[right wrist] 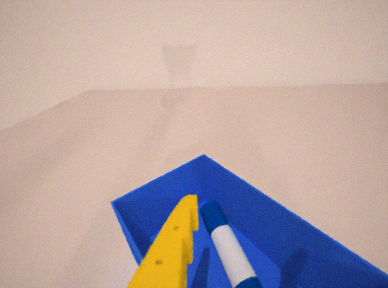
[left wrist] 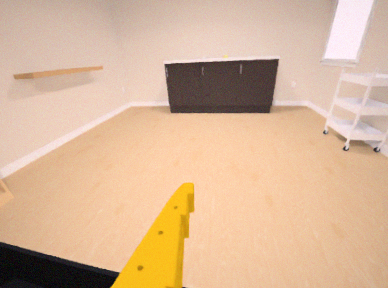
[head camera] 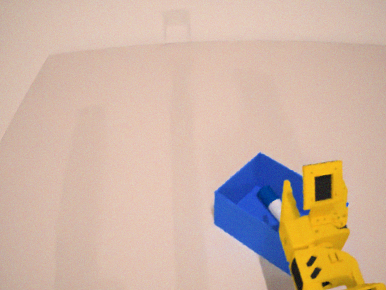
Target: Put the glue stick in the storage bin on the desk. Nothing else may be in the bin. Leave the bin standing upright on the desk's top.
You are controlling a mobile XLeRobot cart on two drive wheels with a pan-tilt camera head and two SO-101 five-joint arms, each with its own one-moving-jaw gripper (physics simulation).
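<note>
The blue storage bin stands upright on the desk's top. The glue stick, white with blue ends, lies on its side inside the bin; its near end is hidden by the arm in the head view and cut off in the right wrist view. My right gripper is open and empty over the bin, with one notched jaw showing beside the glue stick in its wrist view. My left gripper is fully open, with one notched jaw showing, away from the desk.
The pale desk surrounds the bin, and its far edge shows. The left wrist view shows a dark cabinet, a white trolley, a wall shelf, the wooden floor and a black edge at bottom left.
</note>
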